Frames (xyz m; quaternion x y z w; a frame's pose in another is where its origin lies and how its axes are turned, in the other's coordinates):
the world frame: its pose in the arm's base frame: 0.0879 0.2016 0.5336 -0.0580 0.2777 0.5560 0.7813
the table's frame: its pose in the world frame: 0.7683 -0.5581 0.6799 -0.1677 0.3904 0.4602 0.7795
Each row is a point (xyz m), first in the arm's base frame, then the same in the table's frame.
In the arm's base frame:
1: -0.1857 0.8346 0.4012
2: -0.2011 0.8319 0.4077
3: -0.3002 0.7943 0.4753
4: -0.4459 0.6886 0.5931
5: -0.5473 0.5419 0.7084
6: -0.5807 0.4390 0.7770
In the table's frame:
1: 1.0182 0.6638 0.1138
2: 1.0251 0.6787 0.1177
3: 1.0502 0.8004 0.1369
4: 1.0679 1.0147 0.1297
5: 1.0482 1.2192 0.0759
6: 1.0142 1.3315 0.0245

